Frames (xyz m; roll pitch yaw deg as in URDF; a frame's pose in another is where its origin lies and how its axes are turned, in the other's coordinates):
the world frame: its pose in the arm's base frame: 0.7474 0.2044 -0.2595 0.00 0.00 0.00
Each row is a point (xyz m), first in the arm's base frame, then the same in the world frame.
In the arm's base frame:
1: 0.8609 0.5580 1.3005
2: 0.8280 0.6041 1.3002
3: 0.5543 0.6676 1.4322
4: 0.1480 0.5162 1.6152
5: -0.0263 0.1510 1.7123
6: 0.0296 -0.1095 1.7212
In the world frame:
1: 0.1135 0.3536 1.5600
2: 0.0806 0.3997 1.5597
3: -0.1931 0.4632 1.6917
4: -0.5994 0.3118 1.8747
5: -0.7737 -0.0534 1.9718
6: -0.7178 -0.3139 1.9807

